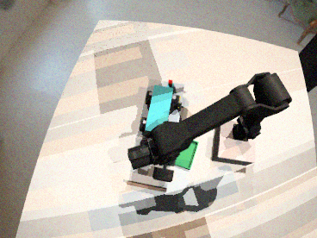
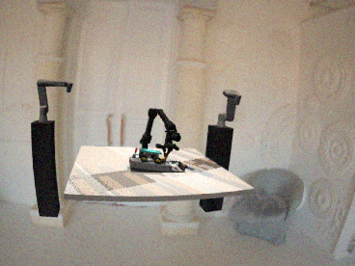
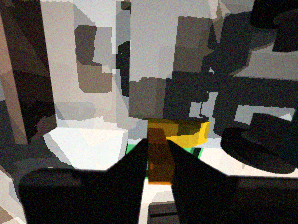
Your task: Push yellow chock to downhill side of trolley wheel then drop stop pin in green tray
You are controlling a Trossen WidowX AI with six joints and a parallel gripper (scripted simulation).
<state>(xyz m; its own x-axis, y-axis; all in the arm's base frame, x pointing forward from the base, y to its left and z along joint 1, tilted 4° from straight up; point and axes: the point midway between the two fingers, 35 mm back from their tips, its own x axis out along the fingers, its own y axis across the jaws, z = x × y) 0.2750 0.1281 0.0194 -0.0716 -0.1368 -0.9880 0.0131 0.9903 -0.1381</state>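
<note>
My gripper tip is now 30 mm short of the red-headed stop pin, 260 mm to the left of it and 40 mm below it. Also, from my gripper tip: green tray 70 mm behind, 30 mm to the right, 100 mm below; then dark bar 60 mm ahead, 130 mm to the left, 60 mm below; then yellow chock 20 mm to the right, 10 mm below.
</note>
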